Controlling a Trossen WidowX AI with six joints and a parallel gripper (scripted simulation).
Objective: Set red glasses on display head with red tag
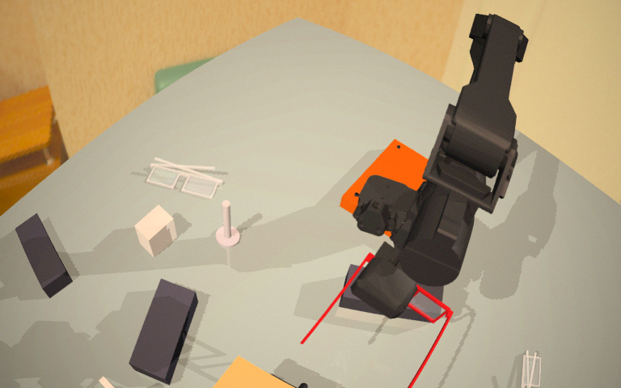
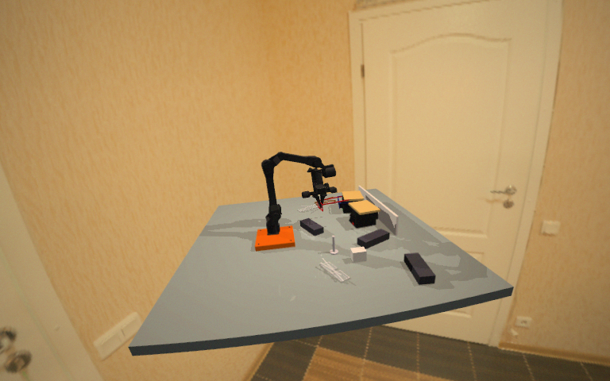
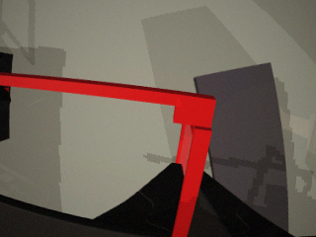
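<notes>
Right now the tan-topped display head is 22 cm ahead of my gripper tip, 8 cm below it and 2 cm to the left of it. Round my gripper tip: peg stand 25 cm to the right, 11 cm below, 2 cm ahead; then white panel 35 cm ahead, 13 cm to the left, 8 cm below; then white cube 33 cm to the right, 11 cm below, 11 cm ahead.
</notes>
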